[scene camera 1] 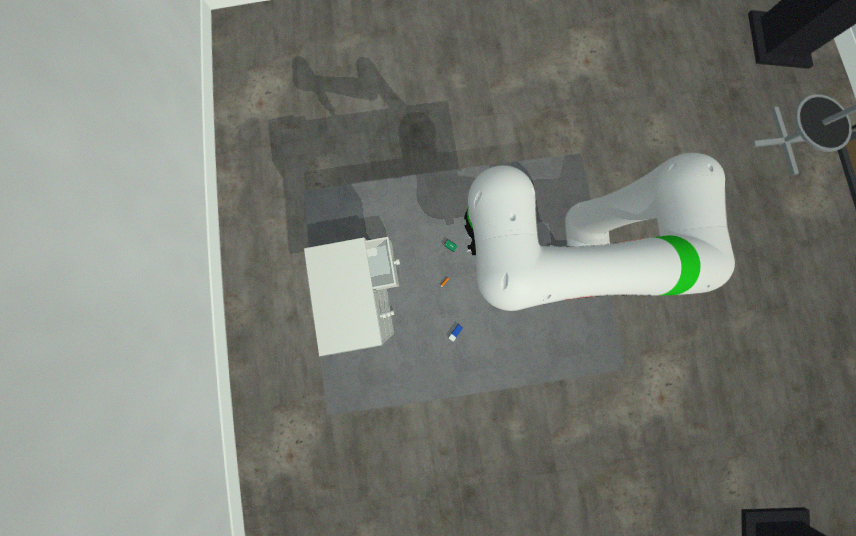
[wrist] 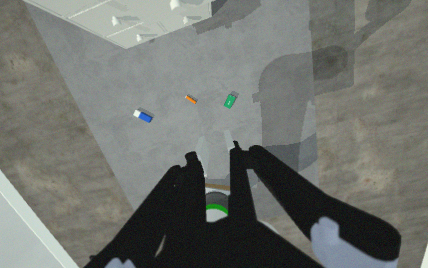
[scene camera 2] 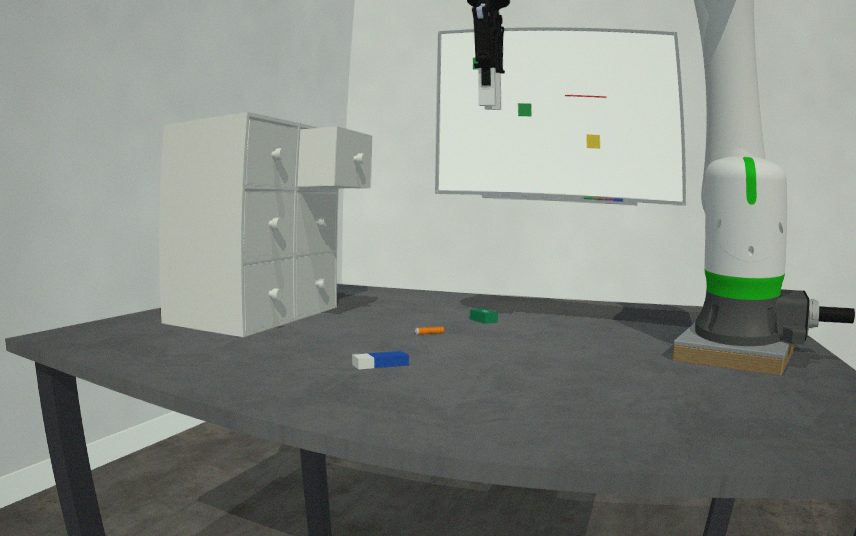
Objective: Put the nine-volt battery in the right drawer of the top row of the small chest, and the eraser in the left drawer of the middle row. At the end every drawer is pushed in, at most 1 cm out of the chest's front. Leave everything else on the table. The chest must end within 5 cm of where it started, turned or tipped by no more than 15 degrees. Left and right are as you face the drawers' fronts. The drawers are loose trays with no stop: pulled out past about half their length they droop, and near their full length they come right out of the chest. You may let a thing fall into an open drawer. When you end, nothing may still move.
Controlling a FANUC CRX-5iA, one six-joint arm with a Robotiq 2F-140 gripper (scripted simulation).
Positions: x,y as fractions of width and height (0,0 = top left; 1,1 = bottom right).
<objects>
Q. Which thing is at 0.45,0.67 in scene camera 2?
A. An eraser.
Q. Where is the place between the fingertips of my gripper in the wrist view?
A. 0.51,0.53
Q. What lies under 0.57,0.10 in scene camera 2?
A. My gripper.
</objects>
